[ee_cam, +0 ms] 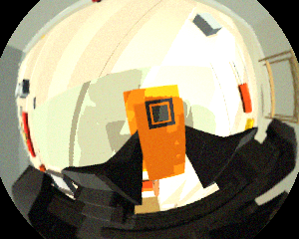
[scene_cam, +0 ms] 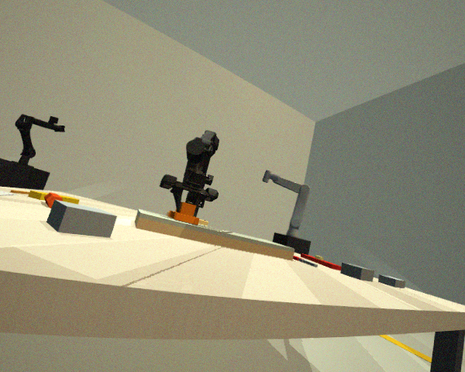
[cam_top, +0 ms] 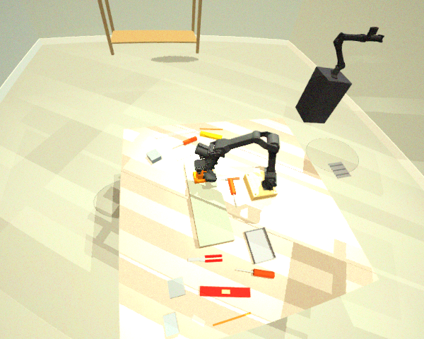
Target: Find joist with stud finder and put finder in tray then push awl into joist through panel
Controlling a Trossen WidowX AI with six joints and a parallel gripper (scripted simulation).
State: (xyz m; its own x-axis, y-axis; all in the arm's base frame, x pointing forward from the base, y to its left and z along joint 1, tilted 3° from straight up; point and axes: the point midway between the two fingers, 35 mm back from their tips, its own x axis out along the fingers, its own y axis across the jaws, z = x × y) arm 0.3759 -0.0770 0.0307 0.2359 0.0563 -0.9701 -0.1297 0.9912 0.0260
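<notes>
Now: gripper tip 410 mm to the right of the grey tray, 270 mm past it and 50 mm above it. From my gripper tip the other things lie so: yellow bar (380 mm to the right, 90 mm behind, 60 mm below); then orange stud finder (20 mm above, 10 mm ahead); then red level (600 mm to the left, 60 mm behind, 50 mm below).
</notes>
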